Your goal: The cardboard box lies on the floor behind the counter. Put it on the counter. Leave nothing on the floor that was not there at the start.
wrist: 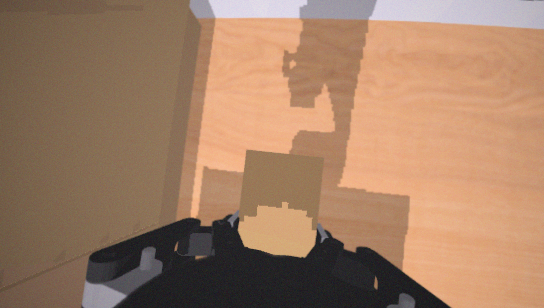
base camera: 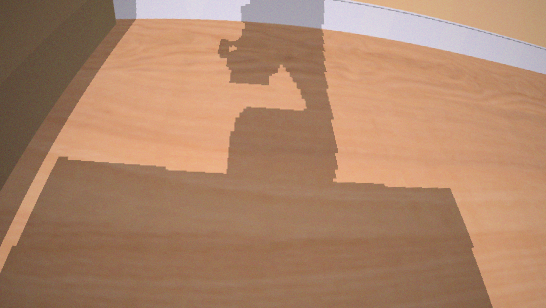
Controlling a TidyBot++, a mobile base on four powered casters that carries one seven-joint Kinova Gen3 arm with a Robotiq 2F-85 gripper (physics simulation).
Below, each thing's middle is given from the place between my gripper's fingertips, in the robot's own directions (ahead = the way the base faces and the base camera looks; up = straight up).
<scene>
Now: the cardboard box point(wrist: 280, 196) 2 cm ahead of my hand.
</scene>
